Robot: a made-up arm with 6 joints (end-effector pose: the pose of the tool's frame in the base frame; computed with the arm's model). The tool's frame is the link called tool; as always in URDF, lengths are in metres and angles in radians.
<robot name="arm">
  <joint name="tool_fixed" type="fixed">
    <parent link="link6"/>
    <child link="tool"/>
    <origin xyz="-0.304 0.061 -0.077" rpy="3.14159 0 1.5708"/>
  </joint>
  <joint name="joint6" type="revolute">
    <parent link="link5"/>
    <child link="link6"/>
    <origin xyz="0.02 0.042 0.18" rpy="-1.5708 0 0"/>
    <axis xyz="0 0 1"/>
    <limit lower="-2.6" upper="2.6" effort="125" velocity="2.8"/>
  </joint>
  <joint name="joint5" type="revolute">
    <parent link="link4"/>
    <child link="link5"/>
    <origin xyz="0.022 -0.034 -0.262" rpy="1.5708 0 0"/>
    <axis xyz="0 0 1"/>
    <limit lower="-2.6" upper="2.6" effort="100" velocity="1.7"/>
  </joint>
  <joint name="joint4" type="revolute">
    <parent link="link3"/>
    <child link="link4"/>
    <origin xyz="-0.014 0.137 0.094" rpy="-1.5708 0 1.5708"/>
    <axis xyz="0 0 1"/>
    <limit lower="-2.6" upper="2.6" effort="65" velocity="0.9"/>
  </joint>
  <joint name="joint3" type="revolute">
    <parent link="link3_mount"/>
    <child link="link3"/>
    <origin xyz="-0.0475 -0.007 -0.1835" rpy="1.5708 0 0"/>
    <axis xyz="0 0 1"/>
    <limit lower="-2.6" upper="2.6" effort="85" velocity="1.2"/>
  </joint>
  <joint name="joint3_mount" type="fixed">
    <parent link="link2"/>
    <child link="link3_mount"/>
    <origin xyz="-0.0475 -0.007 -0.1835"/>
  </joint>
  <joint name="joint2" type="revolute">
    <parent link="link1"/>
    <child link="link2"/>
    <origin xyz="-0.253 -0.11 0.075" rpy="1.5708 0 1.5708"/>
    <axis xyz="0 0 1"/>
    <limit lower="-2.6" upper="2.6" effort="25" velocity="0.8"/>
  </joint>
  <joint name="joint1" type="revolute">
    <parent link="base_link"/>
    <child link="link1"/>
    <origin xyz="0 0 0.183" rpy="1.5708 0 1.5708"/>
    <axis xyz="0 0 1"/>
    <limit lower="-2.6" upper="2.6" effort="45" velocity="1.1"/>
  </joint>
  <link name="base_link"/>
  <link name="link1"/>
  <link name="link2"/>
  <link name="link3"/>
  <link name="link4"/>
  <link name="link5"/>
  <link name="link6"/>
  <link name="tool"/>
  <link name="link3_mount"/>
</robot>
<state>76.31 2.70 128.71 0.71 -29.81 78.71</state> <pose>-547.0 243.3 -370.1 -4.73 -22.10 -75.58</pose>
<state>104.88 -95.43 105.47 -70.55 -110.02 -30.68</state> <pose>340.8 404.8 -354.4 117.28 -6.69 -35.67</pose>
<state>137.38 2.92 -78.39 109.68 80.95 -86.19</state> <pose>-3.6 683.8 -261.6 -78.08 -60.62 -77.12</pose>
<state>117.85 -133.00 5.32 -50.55 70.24 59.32</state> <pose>74.1 931.1 -218.7 20.04 -18.28 -179.22</pose>
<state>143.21 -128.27 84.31 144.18 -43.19 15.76</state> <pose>518.8 287.1 -268.5 52.24 -38.20 71.06</pose>
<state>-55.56 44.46 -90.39 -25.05 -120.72 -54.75</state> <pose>107.4 -417.7 818.9 155.59 -14.20 -65.48</pose>
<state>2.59 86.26 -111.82 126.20 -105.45 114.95</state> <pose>401.5 -1125.5 -124.1 28.03 22.10 54.63</pose>
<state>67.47 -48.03 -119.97 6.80 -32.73 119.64</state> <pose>-321.6 110.6 -1015.1 138.01 -25.56 98.35</pose>
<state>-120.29 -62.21 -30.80 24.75 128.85 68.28</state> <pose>-534.8 -85.0 690.9 172.78 24.06 119.45</pose>
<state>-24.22 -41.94 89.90 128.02 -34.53 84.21</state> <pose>642.1 -553.7 -115.3 166.06 29.31 -106.08</pose>
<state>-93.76 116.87 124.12 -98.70 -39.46 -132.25</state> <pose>-149.5 368.6 452.5 175.21 55.64 20.51</pose>
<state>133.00 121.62 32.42 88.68 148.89 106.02</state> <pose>-105.0 -130.8 117.6 -151.38 -70.77 128.64</pose>
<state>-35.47 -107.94 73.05 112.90 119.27 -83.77</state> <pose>184.0 -463.7 269.4 23.17 -9.87 -61.34</pose>
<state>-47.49 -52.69 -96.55 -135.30 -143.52 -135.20</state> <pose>24.2 -677.1 964.0 -99.96 -46.48 16.14</pose>
